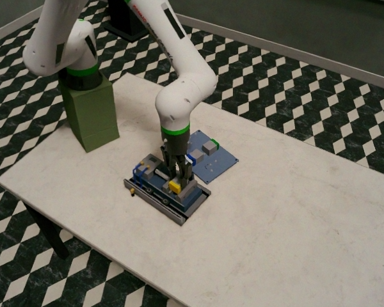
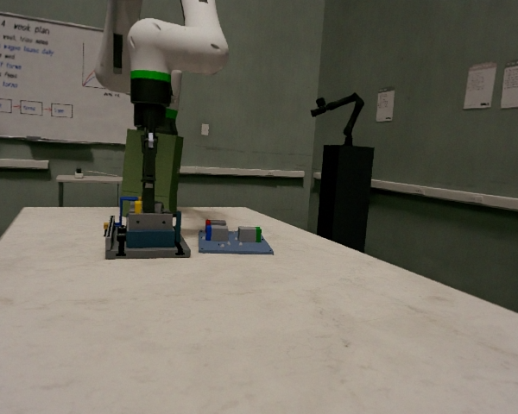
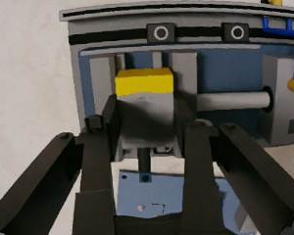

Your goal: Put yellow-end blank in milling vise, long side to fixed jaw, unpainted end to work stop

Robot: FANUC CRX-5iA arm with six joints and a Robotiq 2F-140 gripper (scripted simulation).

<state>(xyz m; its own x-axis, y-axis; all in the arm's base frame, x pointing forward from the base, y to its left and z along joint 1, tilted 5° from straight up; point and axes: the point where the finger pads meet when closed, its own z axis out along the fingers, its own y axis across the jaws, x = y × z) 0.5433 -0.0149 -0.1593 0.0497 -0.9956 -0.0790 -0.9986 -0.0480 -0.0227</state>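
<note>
Now: the yellow-ended grey blank 3 cm below my hand. From my hand the other things lie so: fixed jaw (3 cm ahead, 1 cm to the left, 6 cm below); then moving jaw (4 cm behind, 6 cm below); then dark work stop (5 cm to the left, 5 cm below).
</note>
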